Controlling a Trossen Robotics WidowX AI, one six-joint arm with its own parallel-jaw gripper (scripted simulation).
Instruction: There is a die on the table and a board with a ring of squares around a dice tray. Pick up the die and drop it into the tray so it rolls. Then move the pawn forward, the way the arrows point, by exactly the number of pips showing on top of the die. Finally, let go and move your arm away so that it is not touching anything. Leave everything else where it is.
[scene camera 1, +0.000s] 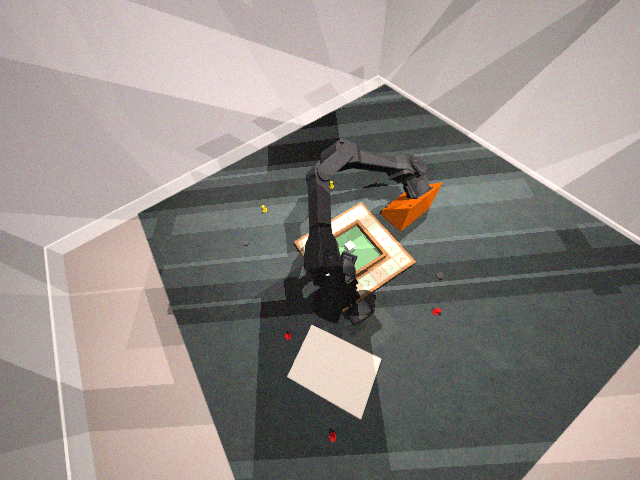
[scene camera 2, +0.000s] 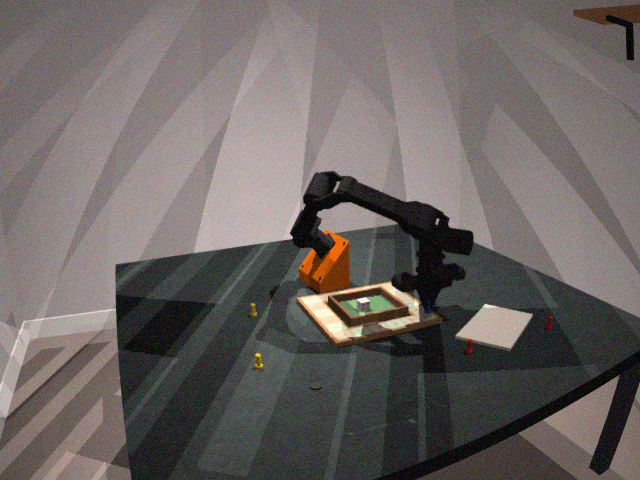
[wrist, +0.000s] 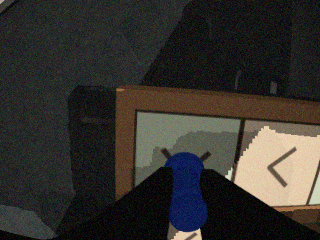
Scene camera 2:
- my gripper: 428, 309
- white sheet: 492, 326
